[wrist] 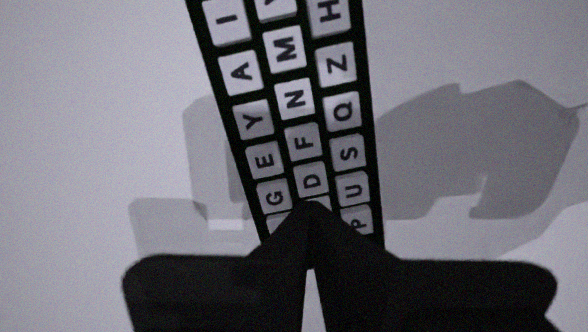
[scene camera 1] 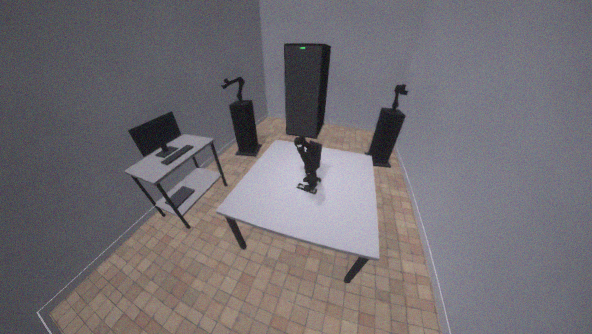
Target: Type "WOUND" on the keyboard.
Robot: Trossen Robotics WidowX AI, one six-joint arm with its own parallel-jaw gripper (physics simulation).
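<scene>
My gripper [wrist: 308, 209], visible. Black keyboard [wrist: 210, 53], visible.
</scene>
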